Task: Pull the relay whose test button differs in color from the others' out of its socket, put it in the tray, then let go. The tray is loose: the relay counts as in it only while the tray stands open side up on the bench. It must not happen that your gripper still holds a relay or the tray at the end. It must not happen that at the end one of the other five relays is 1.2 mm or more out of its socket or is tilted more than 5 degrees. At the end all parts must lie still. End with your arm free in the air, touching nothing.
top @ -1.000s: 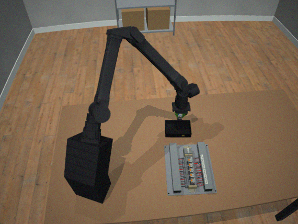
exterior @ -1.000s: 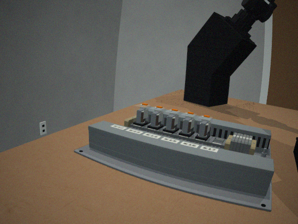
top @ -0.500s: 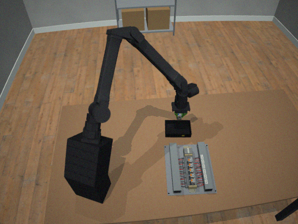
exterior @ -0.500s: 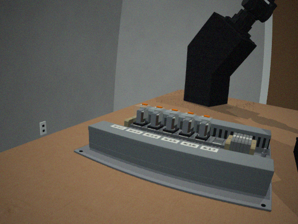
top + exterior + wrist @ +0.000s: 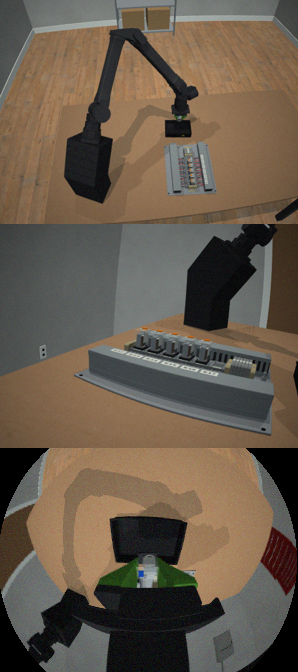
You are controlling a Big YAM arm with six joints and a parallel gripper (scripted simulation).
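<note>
Right now my hand is 100 mm above the black tray. From my hand the other things lie so: relay (right at my hand).
</note>
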